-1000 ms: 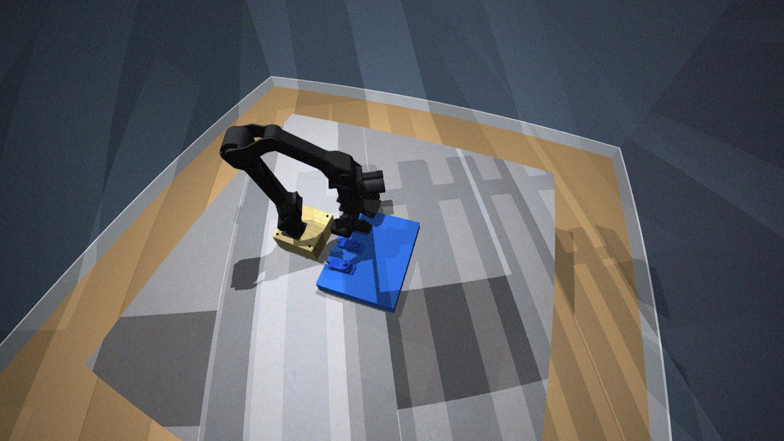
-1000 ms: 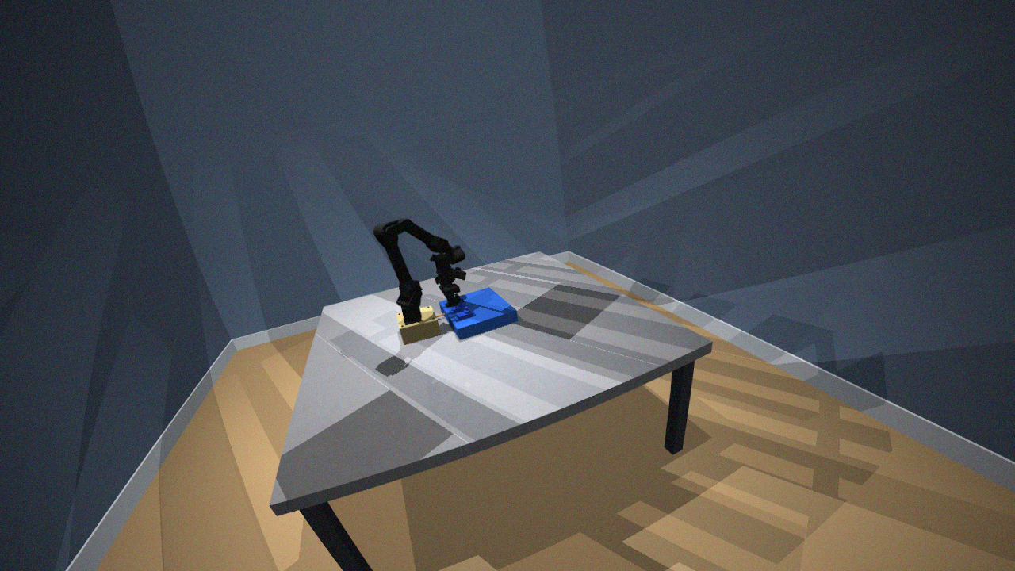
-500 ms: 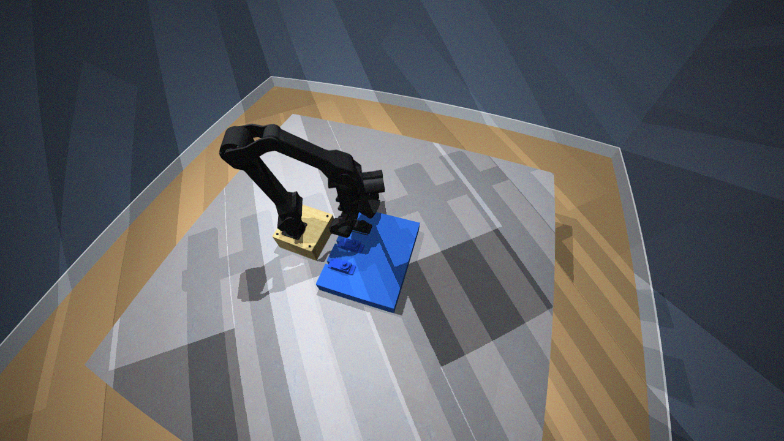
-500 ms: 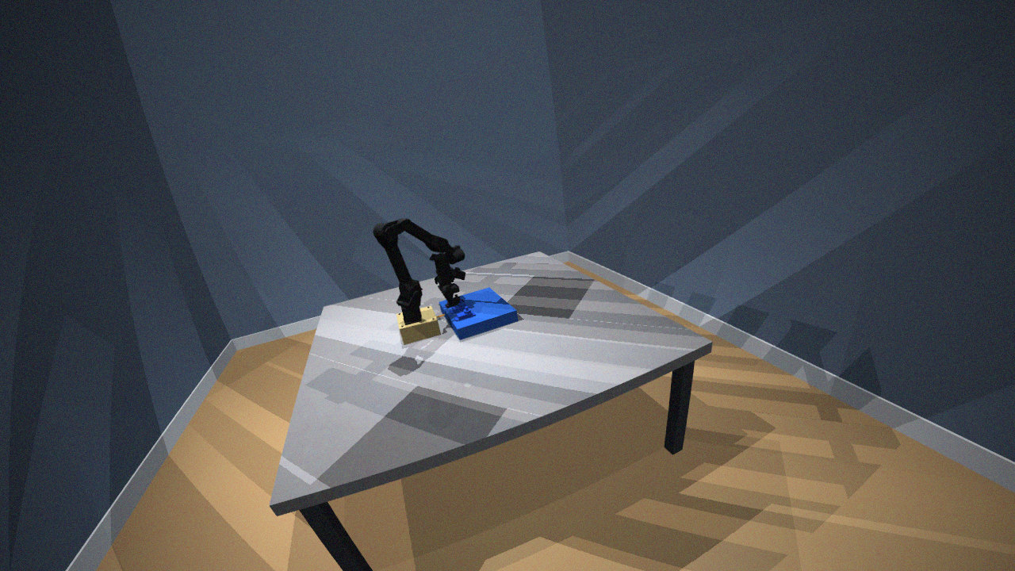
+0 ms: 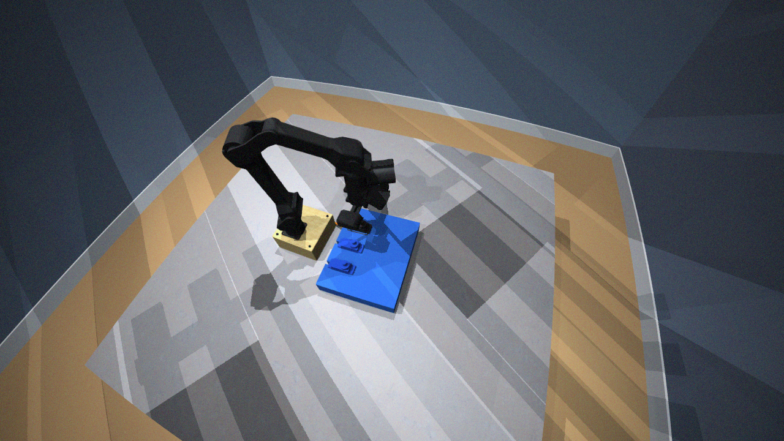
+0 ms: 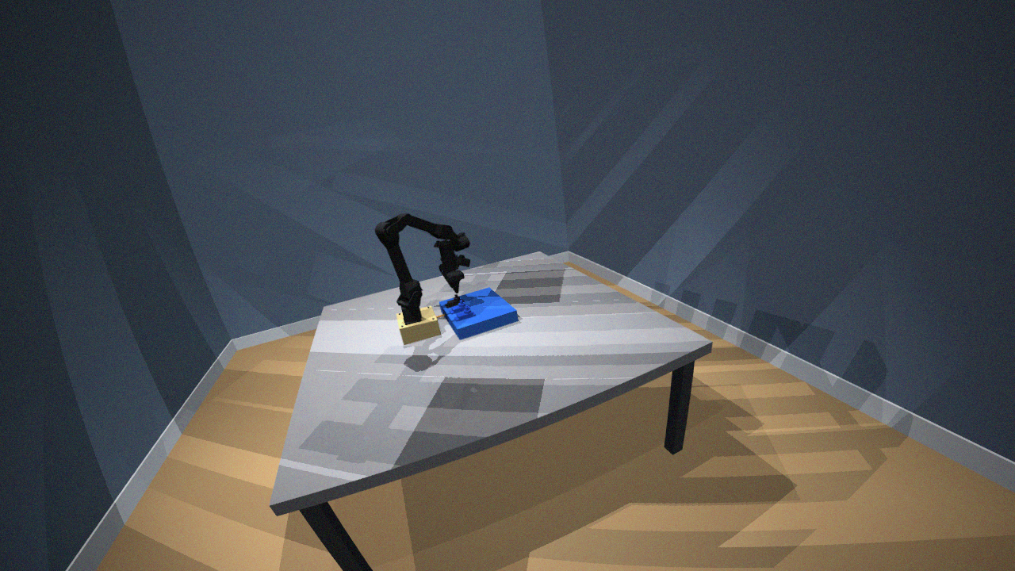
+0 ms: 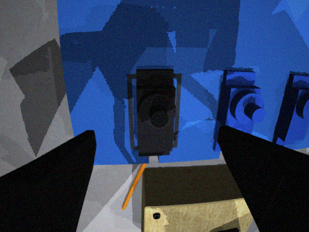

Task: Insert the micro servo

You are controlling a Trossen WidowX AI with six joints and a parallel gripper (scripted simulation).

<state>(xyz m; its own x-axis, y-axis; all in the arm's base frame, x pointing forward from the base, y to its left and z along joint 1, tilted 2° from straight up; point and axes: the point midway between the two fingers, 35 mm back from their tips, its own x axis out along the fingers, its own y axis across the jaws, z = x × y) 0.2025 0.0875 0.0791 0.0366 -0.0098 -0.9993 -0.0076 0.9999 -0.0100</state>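
Right now my gripper tip is 100 mm short of the blue deck, 80 mm to the left of it and 80 mm above it.
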